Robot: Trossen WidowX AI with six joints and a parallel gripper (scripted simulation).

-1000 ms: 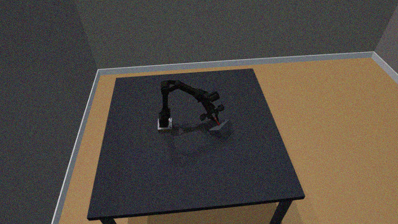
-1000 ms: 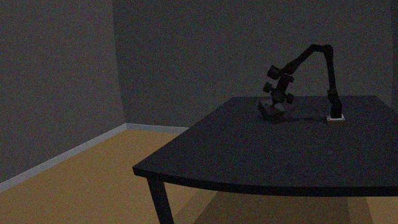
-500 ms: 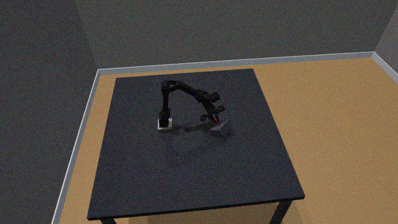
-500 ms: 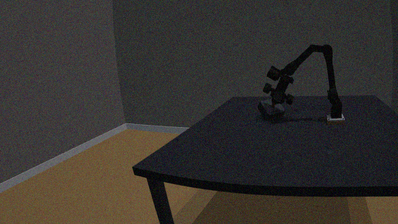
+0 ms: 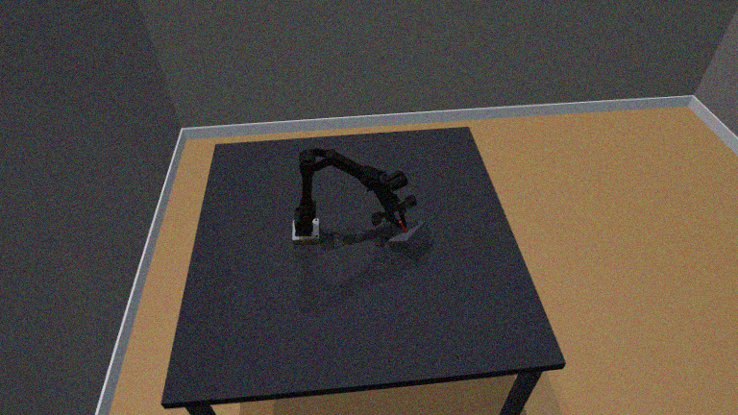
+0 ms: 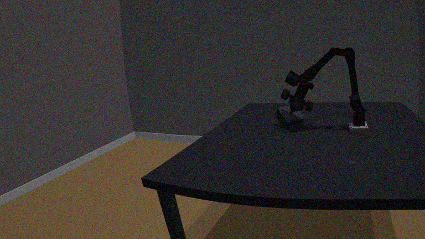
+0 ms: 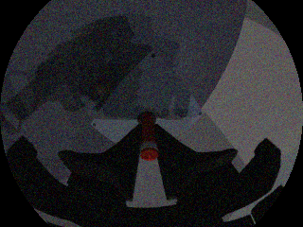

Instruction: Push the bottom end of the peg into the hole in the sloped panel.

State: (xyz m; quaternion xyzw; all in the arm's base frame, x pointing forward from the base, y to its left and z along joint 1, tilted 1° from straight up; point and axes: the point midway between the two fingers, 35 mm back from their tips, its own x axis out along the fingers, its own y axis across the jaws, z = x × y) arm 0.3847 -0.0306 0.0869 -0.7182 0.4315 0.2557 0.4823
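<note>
Now: the red peg 10 mm to the left of my gripper tip, 10 mm behind it and 10 mm above it. The rest, counted from my gripper tip: grey sloped panel: 40 mm below, 20 mm to the right, 20 mm ahead.
</note>
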